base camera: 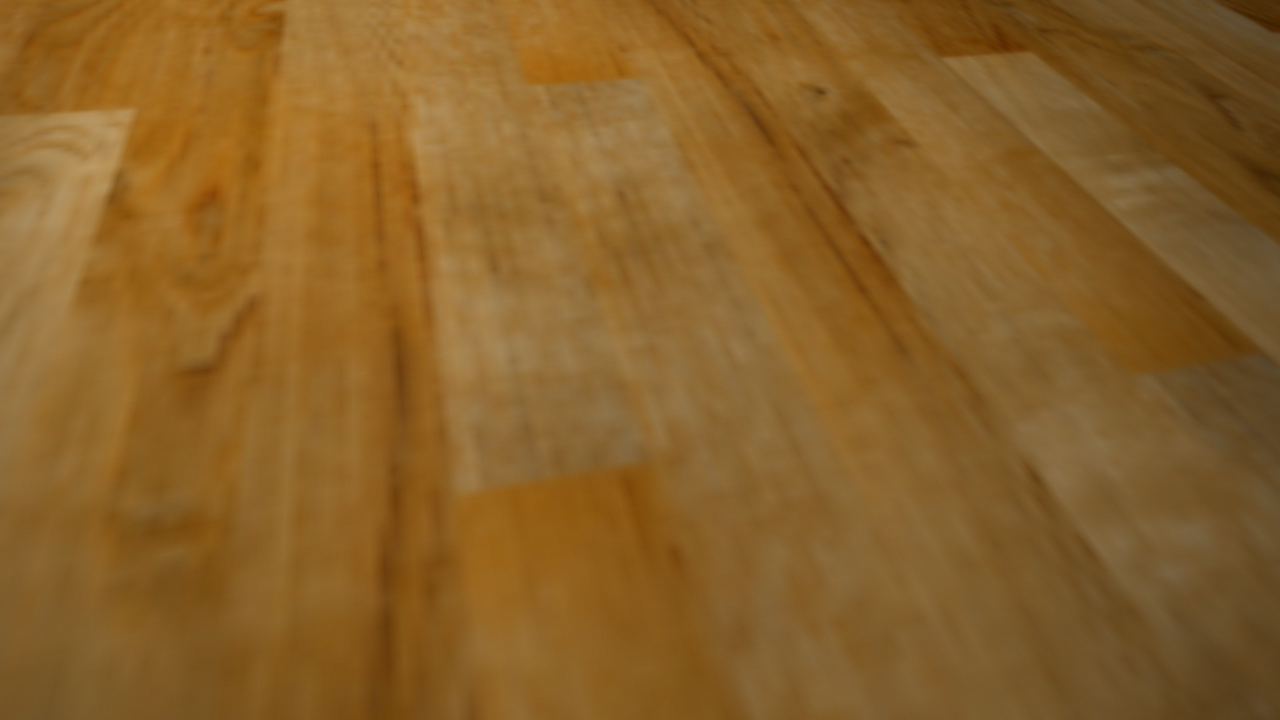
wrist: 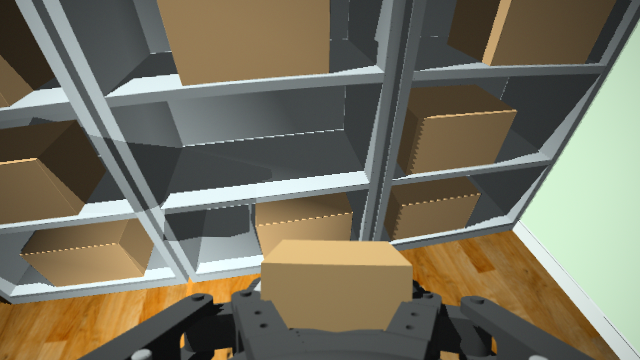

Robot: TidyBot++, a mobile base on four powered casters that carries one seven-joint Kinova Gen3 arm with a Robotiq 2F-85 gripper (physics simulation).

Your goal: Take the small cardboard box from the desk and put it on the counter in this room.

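Observation:
The small cardboard box [wrist: 336,287] is at the bottom middle of the wrist view, between the fingers of my gripper [wrist: 334,286]. My gripper is shut on it, one finger at each side, and the box is held up in front of the shelving. The lower part of the box is hidden by the gripper. The desk and the counter do not show in either view.
A grey shelf unit [wrist: 395,115] with several cardboard boxes stands ahead, including a large box [wrist: 250,40] on an upper shelf. A pale green wall [wrist: 590,210] with a white baseboard is at the right. Wooden floor [base camera: 554,268] [wrist: 465,280] shows in both views.

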